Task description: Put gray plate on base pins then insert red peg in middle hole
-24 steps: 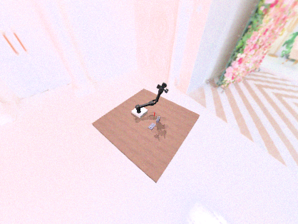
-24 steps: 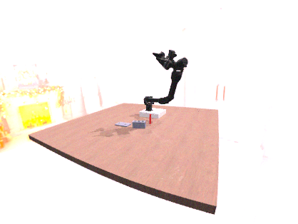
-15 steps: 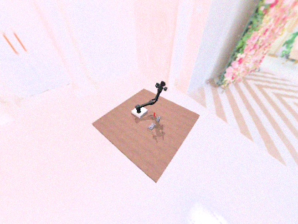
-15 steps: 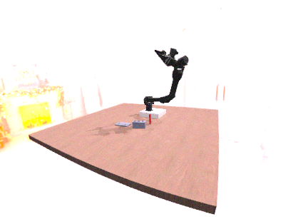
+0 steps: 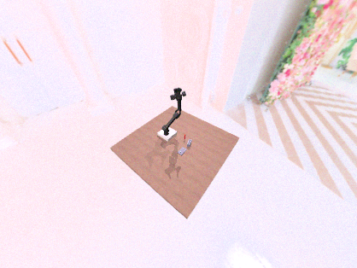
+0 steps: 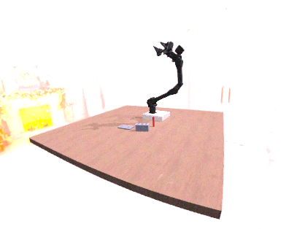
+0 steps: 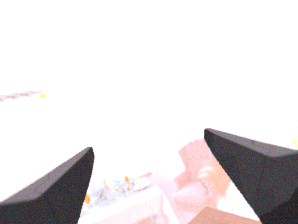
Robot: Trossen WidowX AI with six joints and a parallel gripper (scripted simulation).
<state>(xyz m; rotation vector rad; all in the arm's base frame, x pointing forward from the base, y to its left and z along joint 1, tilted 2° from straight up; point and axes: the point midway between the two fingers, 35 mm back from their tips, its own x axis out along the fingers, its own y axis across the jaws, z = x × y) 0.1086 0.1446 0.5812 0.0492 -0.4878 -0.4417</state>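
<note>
Now: gripper tip 210 mm short of the gray plate, 10 mm to the left of it and 600 mm above it. Round my gripper tip: gray base: 230 mm ahead, 170 mm to the right, 630 mm below; red peg: 100 mm ahead, 10 mm to the left, 600 mm below.
</note>
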